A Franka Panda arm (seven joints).
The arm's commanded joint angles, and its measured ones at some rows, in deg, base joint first. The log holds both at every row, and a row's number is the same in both.
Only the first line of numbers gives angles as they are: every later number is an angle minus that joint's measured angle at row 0.
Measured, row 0: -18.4, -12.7, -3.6, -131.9, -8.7, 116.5, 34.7
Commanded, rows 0 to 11: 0.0, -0.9, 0.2, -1.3, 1.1, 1.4, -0.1; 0.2, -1.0, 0.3, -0.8, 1.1, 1.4, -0.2; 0.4, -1.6, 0.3, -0.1, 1.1, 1.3, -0.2; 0.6, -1.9, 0.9, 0.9, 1.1, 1.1, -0.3; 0.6, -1.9, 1.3, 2.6, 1.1, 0.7, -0.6; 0.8, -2.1, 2.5, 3.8, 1.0, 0.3, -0.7; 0.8, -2.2, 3.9, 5.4, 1.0, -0.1, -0.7; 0.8, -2.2, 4.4, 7.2, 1.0, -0.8, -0.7; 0.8, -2.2, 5.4, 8.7, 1.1, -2.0, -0.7; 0.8, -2.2, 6.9, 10.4, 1.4, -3.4, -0.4; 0.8, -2.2, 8.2, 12.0, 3.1, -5.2, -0.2; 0.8, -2.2, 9.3, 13.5, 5.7, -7.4, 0.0
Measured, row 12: 1.1, -2.2, 6.0, 8.7, 1.3, -1.8, 0.0
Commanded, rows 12 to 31: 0.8, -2.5, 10.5, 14.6, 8.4, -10.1, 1.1; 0.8, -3.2, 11.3, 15.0, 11.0, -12.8, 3.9; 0.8, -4.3, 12.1, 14.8, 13.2, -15.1, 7.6; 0.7, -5.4, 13.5, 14.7, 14.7, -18.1, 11.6; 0.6, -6.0, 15.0, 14.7, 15.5, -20.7, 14.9; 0.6, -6.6, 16.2, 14.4, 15.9, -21.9, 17.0; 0.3, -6.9, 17.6, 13.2, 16.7, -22.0, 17.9; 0.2, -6.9, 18.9, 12.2, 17.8, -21.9, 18.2; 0.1, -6.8, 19.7, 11.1, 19.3, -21.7, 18.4; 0.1, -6.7, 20.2, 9.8, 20.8, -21.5, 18.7; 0.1, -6.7, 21.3, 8.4, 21.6, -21.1, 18.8; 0.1, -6.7, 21.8, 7.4, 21.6, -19.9, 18.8; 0.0, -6.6, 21.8, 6.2, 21.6, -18.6, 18.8; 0.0, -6.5, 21.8, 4.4, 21.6, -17.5, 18.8; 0.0, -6.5, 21.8, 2.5, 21.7, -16.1, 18.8; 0.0, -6.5, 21.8, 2.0, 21.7, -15.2, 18.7; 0.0, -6.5, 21.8, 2.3, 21.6, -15.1, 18.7; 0.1, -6.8, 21.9, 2.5, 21.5, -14.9, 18.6; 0.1, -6.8, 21.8, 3.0, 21.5, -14.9, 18.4; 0.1, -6.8, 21.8, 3.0, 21.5, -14.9, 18.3
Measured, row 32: 0.8, -5.8, 21.1, 2.7, 20.6, -15.4, 18.4
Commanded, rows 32 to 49: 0.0, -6.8, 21.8, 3.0, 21.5, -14.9, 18.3; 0.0, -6.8, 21.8, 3.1, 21.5, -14.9, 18.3; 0.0, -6.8, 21.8, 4.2, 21.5, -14.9, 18.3; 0.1, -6.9, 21.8, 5.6, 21.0, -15.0, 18.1; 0.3, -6.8, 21.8, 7.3, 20.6, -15.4, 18.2; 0.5, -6.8, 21.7, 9.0, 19.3, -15.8, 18.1; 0.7, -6.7, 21.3, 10.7, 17.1, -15.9, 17.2; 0.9, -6.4, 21.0, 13.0, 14.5, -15.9, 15.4; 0.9, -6.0, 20.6, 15.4, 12.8, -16.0, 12.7; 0.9, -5.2, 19.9, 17.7, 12.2, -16.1, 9.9; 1.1, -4.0, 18.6, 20.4, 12.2, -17.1, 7.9; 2.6, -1.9, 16.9, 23.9, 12.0, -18.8, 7.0; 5.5, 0.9, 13.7, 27.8, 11.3, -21.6, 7.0; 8.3, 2.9, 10.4, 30.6, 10.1, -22.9, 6.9; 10.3, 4.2, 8.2, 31.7, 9.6, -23.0, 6.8; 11.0, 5.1, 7.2, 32.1, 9.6, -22.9, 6.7; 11.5, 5.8, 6.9, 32.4, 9.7, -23.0, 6.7; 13.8, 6.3, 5.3, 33.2, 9.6, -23.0, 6.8
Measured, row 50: 8.9, 1.7, 8.6, 28.6, 10.9, -21.0, 6.8
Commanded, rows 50 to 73: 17.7, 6.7, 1.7, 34.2, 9.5, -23.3, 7.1; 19.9, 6.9, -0.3, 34.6, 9.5, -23.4, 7.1; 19.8, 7.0, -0.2, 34.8, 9.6, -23.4, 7.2; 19.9, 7.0, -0.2, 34.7, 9.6, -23.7, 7.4; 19.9, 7.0, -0.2, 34.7, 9.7, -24.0, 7.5; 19.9, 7.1, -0.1, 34.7, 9.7, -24.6, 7.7; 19.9, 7.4, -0.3, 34.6, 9.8, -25.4, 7.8; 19.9, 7.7, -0.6, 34.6, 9.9, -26.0, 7.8; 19.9, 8.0, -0.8, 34.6, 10.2, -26.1, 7.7; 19.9, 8.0, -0.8, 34.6, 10.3, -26.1, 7.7; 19.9, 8.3, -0.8, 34.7, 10.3, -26.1, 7.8; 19.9, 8.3, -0.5, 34.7, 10.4, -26.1, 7.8; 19.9, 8.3, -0.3, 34.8, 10.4, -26.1, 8.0; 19.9, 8.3, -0.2, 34.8, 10.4, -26.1, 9.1; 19.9, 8.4, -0.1, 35.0, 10.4, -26.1, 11.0; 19.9, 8.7, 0.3, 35.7, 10.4, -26.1, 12.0; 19.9, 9.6, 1.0, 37.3, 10.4, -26.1, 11.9; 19.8, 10.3, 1.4, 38.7, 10.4, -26.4, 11.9; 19.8, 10.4, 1.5, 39.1, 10.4, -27.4, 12.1; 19.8, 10.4, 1.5, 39.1, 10.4, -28.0, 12.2; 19.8, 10.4, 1.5, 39.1, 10.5, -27.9, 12.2; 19.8, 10.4, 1.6, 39.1, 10.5, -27.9, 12.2; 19.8, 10.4, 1.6, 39.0, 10.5, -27.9, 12.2; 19.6, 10.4, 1.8, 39.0, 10.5, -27.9, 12.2
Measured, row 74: 19.8, 9.4, 1.2, 37.2, 10.7, -26.1, 11.2
